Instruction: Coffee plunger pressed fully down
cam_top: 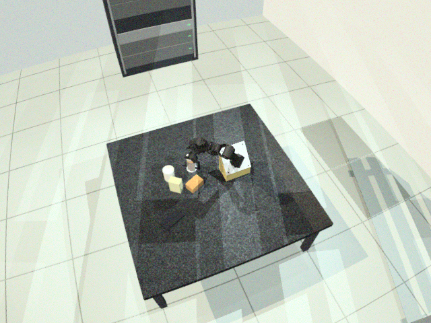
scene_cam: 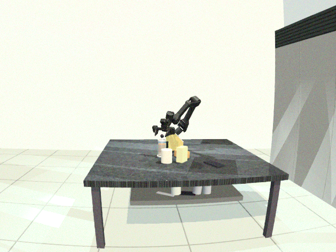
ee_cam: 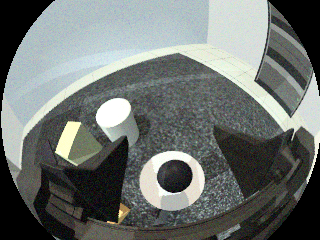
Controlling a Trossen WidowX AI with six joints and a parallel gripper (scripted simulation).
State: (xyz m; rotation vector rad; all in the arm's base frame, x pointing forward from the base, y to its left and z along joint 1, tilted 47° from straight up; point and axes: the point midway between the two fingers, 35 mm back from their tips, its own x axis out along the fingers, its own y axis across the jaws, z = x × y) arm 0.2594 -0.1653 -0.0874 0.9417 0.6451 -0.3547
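My gripper tip is now 9 cm above the coffee press, 4 cm past it and 3 cm to the right of it. From my gripper tip the other things lie so: pale yellow block (14 cm to the left, 14 cm ahead, 11 cm below); then orange block (17 cm to the left, 14 cm below, 2 cm ahead).
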